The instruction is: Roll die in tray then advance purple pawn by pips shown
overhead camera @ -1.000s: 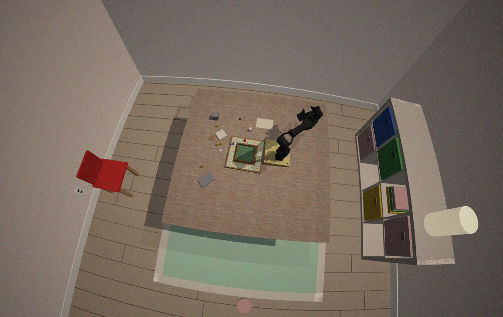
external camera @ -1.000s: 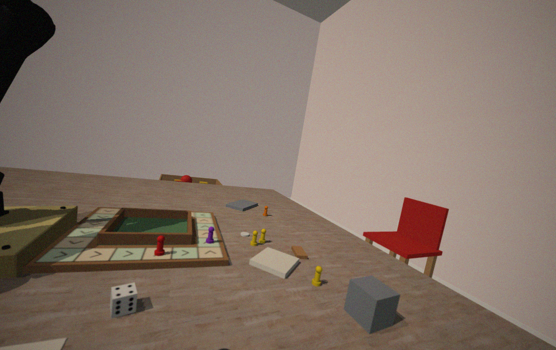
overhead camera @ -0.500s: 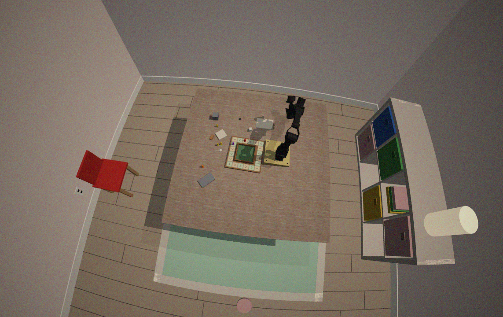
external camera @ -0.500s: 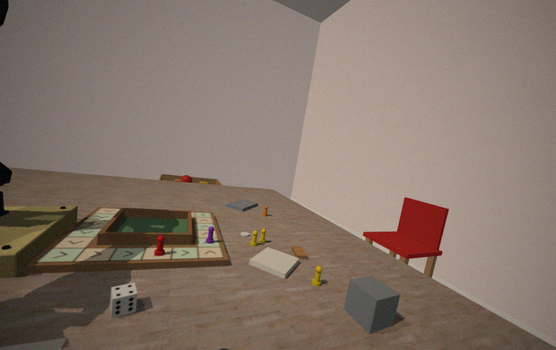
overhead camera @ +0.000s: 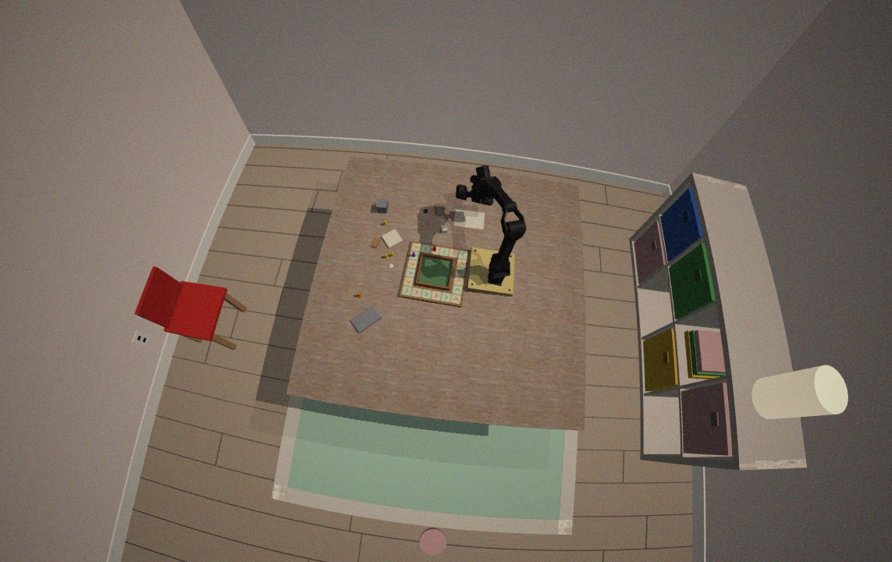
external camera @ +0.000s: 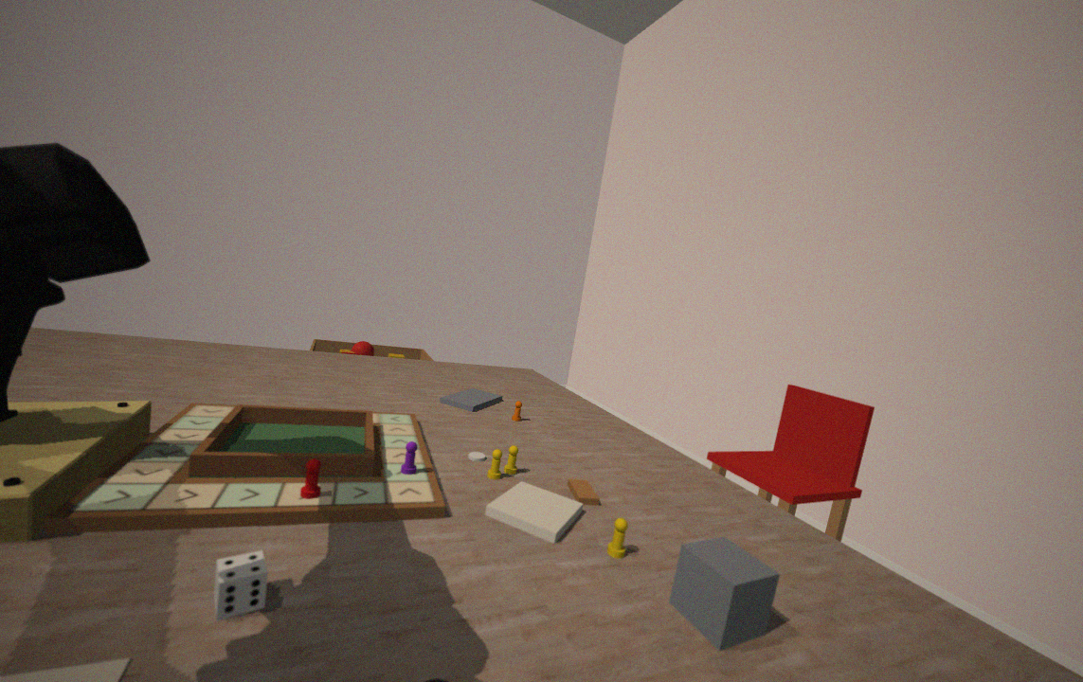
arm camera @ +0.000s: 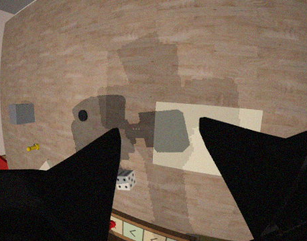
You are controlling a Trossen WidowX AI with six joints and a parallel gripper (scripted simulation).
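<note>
The white die lies 13 cm to the left of my gripper tip, 11 cm below it and 7 cm ahead of it. The rest, counted from my gripper tip: red pawn 25 cm to the left, 9 cm below, 9 cm ahead; purple pawn 31 cm to the left, 18 cm ahead, 9 cm below; green sunken tray 36 cm to the left, 11 cm below, 6 cm ahead.
</note>
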